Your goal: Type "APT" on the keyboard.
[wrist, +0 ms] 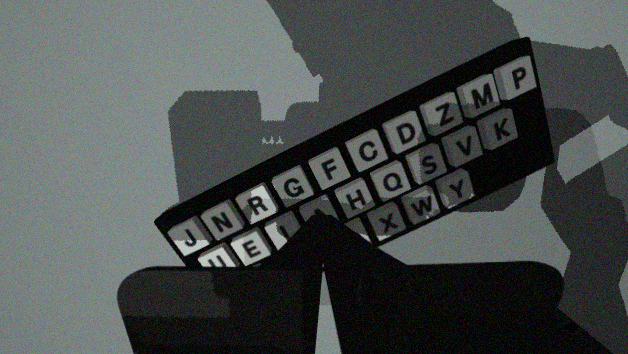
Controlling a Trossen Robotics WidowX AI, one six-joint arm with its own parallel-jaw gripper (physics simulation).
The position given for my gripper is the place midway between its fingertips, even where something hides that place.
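Observation:
I can see a key (257, 203), and along with it I see my own gripper (321, 225).

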